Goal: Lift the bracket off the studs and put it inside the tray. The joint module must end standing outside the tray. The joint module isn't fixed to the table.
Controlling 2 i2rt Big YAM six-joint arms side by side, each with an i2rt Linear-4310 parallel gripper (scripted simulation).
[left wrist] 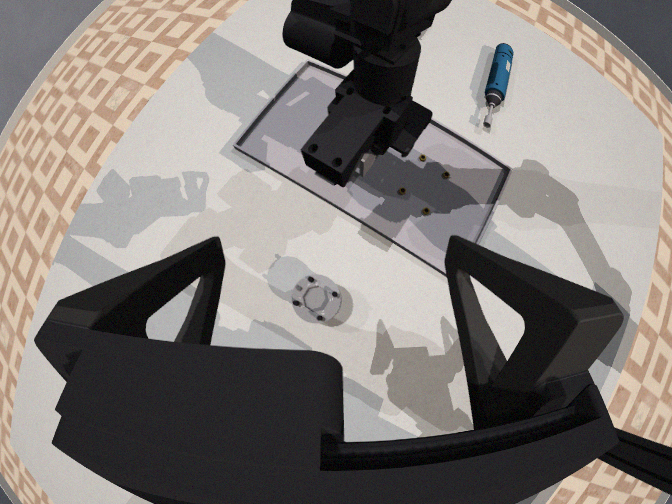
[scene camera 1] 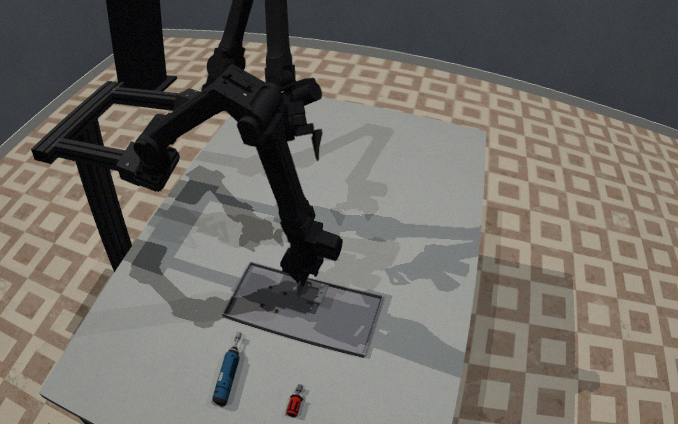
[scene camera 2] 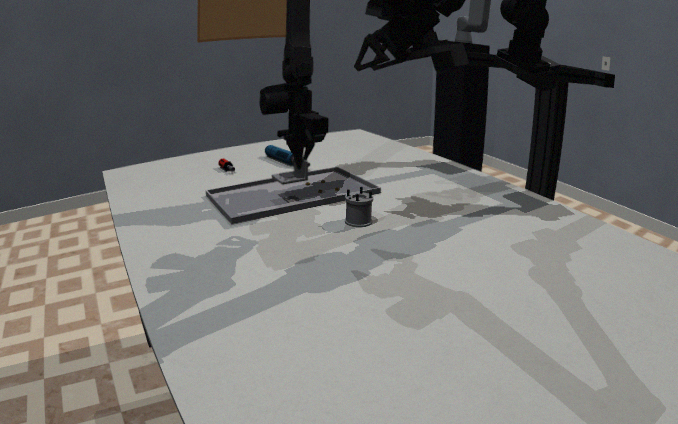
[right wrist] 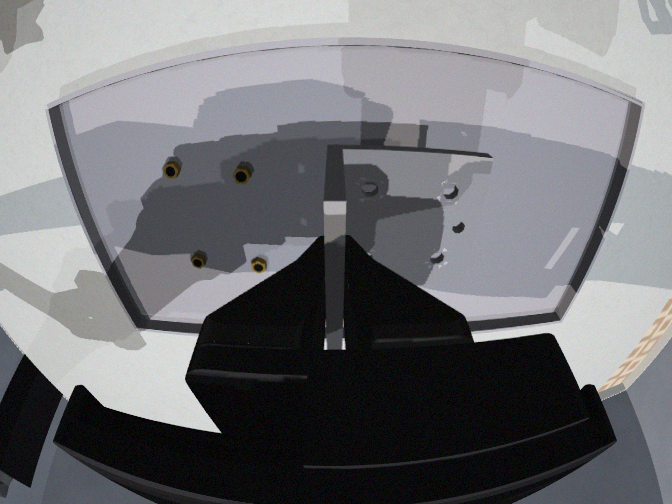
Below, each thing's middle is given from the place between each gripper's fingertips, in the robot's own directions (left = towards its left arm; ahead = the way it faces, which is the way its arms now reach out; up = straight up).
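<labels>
The tray (scene camera 1: pixel 345 319) is 1 cm ahead of my right hand (scene camera 1: pixel 301 284), 3 cm to the right of it and 8 cm below it. From my right hand, the grey joint module (scene camera 2: pixel 358 212) is 3 cm behind, 21 cm to the left and 5 cm below, while the grey bracket (right wrist: pixel 404 221) is 3 cm ahead and 2 cm below. Going by its middle, the tray is nearer to my right hand than to my left hand.
The grey joint module is 30 mm ahead of my left hand (scene camera 2: pixel 364 68), 20 mm to the left of it and 320 mm below it. The tray is 80 mm ahead of my left hand, 220 mm to the right of it and 350 mm below it, and the grey bracket is 100 mm ahead of that left hand, 190 mm to the right of it and 280 mm below it.
</labels>
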